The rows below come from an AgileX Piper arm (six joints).
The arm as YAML. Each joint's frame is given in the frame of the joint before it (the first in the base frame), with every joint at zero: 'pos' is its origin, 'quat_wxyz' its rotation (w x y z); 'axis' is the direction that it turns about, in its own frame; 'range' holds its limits. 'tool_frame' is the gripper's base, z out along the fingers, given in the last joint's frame.
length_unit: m
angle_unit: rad
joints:
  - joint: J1
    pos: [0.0, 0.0, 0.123]
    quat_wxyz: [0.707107, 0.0, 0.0, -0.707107]
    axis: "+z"
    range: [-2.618, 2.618]
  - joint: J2
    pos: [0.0, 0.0, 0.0]
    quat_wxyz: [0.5, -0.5, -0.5, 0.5]
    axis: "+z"
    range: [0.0, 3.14]
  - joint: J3
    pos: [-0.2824, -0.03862, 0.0]
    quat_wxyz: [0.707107, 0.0, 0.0, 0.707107]
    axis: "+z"
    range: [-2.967, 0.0]
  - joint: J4
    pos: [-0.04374, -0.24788, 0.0]
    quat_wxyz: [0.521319, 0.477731, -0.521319, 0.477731]
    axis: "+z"
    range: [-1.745, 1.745]
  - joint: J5
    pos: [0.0, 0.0, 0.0]
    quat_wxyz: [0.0, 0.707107, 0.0, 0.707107]
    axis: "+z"
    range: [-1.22, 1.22]
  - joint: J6
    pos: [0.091, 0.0, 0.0]
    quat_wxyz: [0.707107, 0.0, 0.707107, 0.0]
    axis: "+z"
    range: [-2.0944, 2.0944]
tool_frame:
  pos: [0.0, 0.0, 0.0]
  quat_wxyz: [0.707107, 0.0, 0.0, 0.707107]
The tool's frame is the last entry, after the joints.
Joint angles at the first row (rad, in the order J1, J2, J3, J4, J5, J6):
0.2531 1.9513 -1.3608 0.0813 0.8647 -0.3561
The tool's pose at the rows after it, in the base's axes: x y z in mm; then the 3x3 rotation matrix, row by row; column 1 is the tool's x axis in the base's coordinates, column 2 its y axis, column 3 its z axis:
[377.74 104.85 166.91], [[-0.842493 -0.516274 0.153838], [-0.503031 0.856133 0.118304], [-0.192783 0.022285 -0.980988]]
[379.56 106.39 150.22], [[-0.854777 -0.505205 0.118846], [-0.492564 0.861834 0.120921], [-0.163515 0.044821 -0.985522]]
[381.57 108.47 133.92], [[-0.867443 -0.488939 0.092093], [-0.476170 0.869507 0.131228], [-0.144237 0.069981 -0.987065]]
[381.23 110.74 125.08], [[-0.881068 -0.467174 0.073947], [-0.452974 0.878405 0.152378], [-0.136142 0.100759 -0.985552]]
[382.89 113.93 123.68], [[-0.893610 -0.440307 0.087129], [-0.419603 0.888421 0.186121], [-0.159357 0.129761 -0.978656]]
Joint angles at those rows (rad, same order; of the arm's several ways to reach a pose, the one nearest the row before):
0.2531 1.9856 -1.3600 0.1009 0.8549 -0.3469
0.2531 2.0280 -1.3589 0.1169 0.8459 -0.3447
0.2531 2.0702 -1.3589 0.1415 0.8288 -0.3436
0.2531 2.0908 -1.3541 0.1776 0.8184 -0.3436
0.2531 2.0960 -1.3542 0.2236 0.7957 -0.3436

